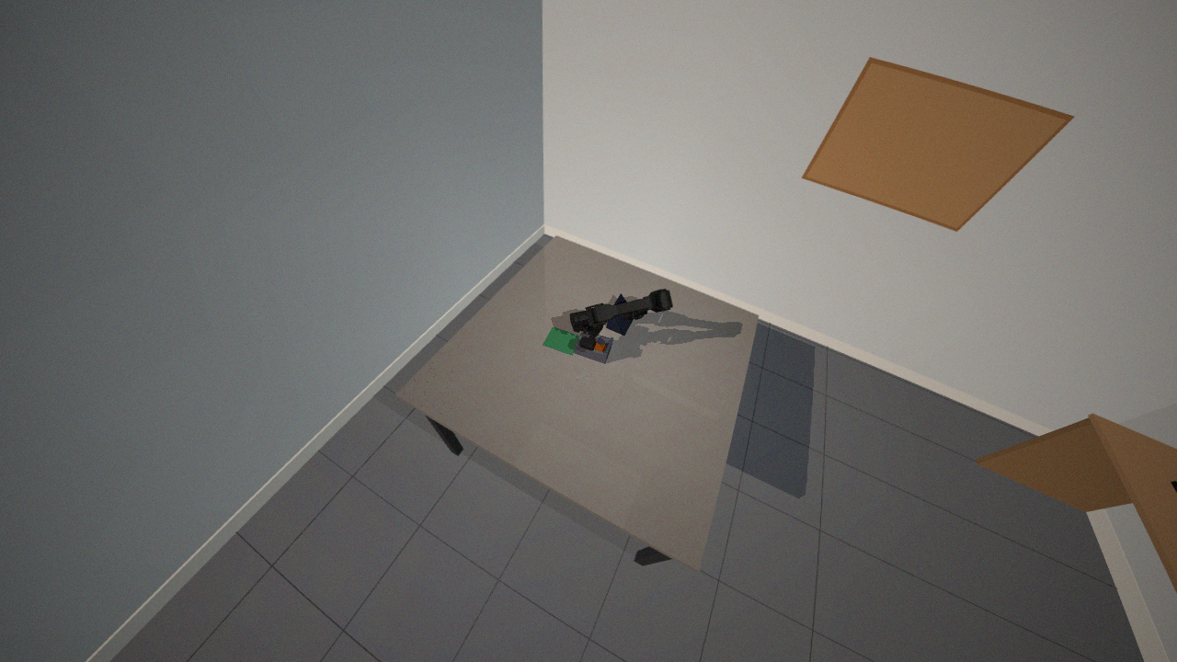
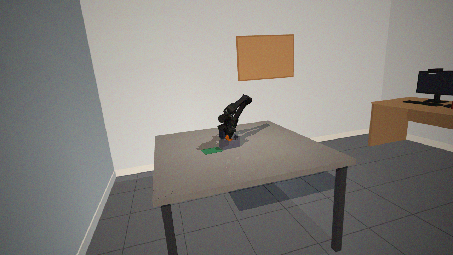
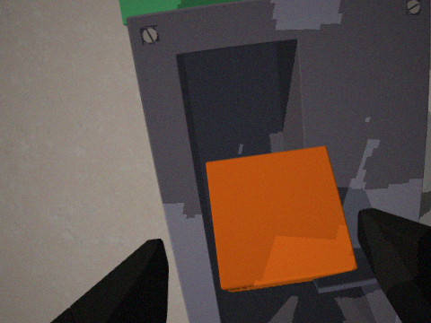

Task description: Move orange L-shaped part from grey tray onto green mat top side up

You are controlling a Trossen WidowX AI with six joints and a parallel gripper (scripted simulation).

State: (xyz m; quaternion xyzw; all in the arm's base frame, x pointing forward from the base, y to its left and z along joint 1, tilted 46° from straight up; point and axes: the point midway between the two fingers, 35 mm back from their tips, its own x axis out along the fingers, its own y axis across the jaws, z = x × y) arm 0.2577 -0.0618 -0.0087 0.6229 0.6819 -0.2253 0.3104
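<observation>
Now: gripper tip 20 mm past the orange L-shaped part, 30 mm to the right of it and 40 mm above it. Round my gripper tip: green mat (150 mm to the right, 100 mm below).
</observation>
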